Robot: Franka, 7 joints.
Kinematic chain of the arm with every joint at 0, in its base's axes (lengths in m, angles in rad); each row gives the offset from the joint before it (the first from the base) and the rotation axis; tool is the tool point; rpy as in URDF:
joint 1: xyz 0 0 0.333 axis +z
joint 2: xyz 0 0 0 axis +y
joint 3: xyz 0 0 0.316 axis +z
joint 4: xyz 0.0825 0 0 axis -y
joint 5: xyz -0.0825 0 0.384 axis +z
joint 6: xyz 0 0 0 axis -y
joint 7: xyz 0.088 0 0 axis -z
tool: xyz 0 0 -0.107 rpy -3.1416 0 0
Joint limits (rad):
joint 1: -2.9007..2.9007
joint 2: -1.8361..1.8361
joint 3: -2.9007..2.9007
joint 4: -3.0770..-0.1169
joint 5: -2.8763..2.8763
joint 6: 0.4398..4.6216
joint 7: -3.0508..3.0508
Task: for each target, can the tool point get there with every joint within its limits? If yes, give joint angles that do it. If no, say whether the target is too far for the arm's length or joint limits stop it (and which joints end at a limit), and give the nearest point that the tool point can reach.
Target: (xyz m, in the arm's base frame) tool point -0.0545 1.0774 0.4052
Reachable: no: too far | nearest point -0.0432 0.8549 0.3903 | short by 0.223 m
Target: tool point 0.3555 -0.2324 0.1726
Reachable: yes | joints -0.0700 0.4951 -0.7384 -2.5519 2.0134 1.2258 -1.5181
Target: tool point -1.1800 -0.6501 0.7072
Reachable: no: too far | nearest point -0.7240 -0.3989 0.5626 | short by 0.540 m
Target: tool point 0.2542 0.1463 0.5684
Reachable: yes | joints 0.6596 -1.0540 -0.2272 -2.7854 -1.3484 2.7483 2.1130
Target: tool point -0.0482 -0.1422 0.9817
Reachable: yes | joints 1.9526 -1.1717 -0.0300 -1.7317 1.8521 1.4214 0.0857
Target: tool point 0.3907 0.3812 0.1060
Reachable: yes | joints 1.3746 0.8929 -0.6978 -2.2176 -0.4748 3.6219 0.0497
